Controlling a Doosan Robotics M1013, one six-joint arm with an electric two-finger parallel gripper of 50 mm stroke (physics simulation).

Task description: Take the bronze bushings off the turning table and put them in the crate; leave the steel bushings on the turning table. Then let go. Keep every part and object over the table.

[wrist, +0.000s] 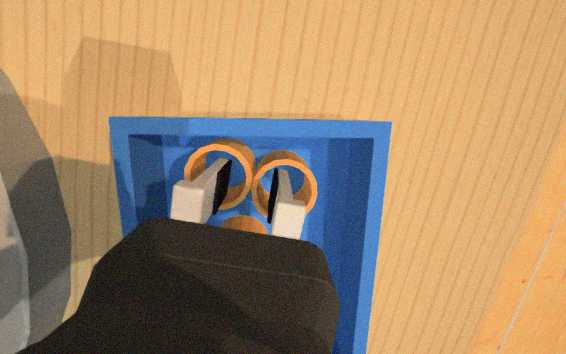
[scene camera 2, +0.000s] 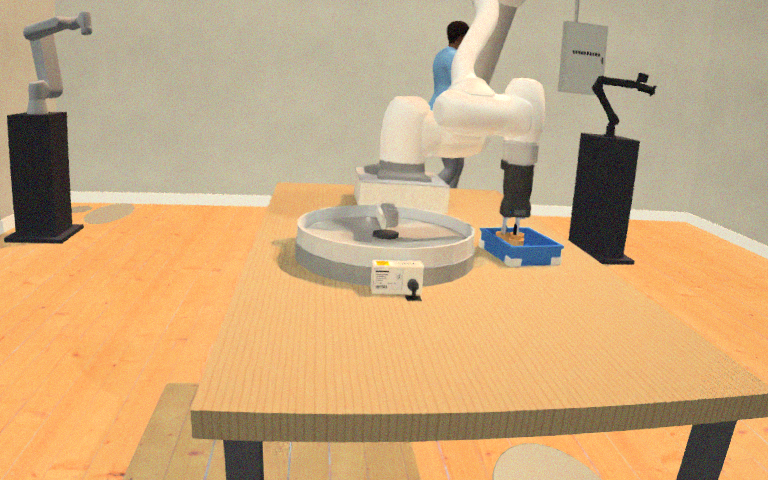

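Pixels of known places: gripper, between the fingertips: [wrist: 250, 181] [scene camera 2: 509, 237]; arm's base, origin of its link: [scene camera 2: 401, 176].
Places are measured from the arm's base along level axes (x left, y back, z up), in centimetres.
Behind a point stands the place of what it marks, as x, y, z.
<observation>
The blue crate [scene camera 2: 542, 255] @(25.3, -68.9, -6.7) [wrist: 250, 126] @(21.0, -51.3, -4.3) stands right of the turning table [scene camera 2: 334, 251] @(-25.9, -80.6, -3.2) [wrist: 47, 215] @(7.9, -59.7, -7.6). In the wrist view, two orange-brown bronze bushings stand upright side by side in the crate: a left bushing [wrist: 239, 146] @(20.3, -52.8, -6.7) and a right bushing [wrist: 313, 187] @(25.0, -54.2, -5.0). Part of a third bushing [wrist: 244, 225] @(21.3, -58.1, -7.0) shows between the fingers and the gripper body. My gripper [scene camera 2: 509, 228] @(21.3, -54.7, -6.1) [wrist: 250, 181] @(21.3, -54.7, -6.1) is open and low in the crate, one fingertip at the hole of each of the two bushings, with nothing clamped between them. Steel bushings cannot be made out on the turning table; its wall hides part of its surface.
On the turning table, a grey rounded piece [scene camera 2: 388, 215] @(-11.3, -54.9, -1.1) shows above a black disc [scene camera 2: 385, 233] @(-13.2, -64.7, -3.2). A white labelled box [scene camera 2: 387, 278] @(-15.7, -89.2, -6.0) and a small black stand [scene camera 2: 413, 288] @(-10.8, -92.1, -7.1) are in front of it. The table's right edge runs beyond the crate. A person [scene camera 2: 443, 70] is behind the arm.
</observation>
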